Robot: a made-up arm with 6 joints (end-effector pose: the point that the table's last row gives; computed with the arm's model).
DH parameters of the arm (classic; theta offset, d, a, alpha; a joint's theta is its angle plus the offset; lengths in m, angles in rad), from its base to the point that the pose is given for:
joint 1: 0 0.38 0.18 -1.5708
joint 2: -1.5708 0 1.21 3.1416
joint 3: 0 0 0.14 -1.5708
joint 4: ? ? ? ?
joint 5: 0 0 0 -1.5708
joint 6: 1.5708 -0.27 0 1.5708
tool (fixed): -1.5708 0 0 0
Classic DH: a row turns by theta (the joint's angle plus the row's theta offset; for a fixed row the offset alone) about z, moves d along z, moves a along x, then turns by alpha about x.
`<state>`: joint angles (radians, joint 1 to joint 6).
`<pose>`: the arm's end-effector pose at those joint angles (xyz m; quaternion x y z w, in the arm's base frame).
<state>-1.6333 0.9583 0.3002 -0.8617 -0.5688 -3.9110</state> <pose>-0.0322 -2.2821 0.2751 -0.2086 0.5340 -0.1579 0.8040</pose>
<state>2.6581 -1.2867 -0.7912 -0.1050 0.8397 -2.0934</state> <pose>-0.0065 0.0272 1.6459 -0.4767 -0.6084 -0.4647 0.4321</pose>
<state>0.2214 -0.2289 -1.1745 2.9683 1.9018 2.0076</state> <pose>0.4107 0.1376 0.6400 0.0482 0.8633 -0.4836 0.1362</pose>
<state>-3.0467 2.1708 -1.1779 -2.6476 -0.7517 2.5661</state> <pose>0.1996 -0.0688 -0.3241 -0.9647 0.1365 0.2205 0.0466</pose>
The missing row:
joint 4: 0 -1.14 0 1.5708
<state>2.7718 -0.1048 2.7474 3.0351 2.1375 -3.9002</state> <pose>0.8076 -0.3390 1.9502 0.3637 0.2442 0.8989 0.0062</pose>
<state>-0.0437 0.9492 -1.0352 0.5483 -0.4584 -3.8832</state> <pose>0.6397 -0.0903 -0.1962 0.3746 -0.1616 -0.9120 0.0430</pose>
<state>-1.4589 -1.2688 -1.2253 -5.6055 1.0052 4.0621</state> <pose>0.1749 -0.2766 1.1130 0.3998 -0.4539 -0.0513 0.7947</pose>
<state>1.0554 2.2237 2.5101 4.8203 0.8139 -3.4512</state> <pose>1.3365 1.9634 0.1739 -0.5121 -0.1687 0.0147 0.8421</pose>
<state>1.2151 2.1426 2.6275 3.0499 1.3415 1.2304</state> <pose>0.7844 2.1805 0.1774 0.4690 0.6538 0.0253 0.5933</pose>
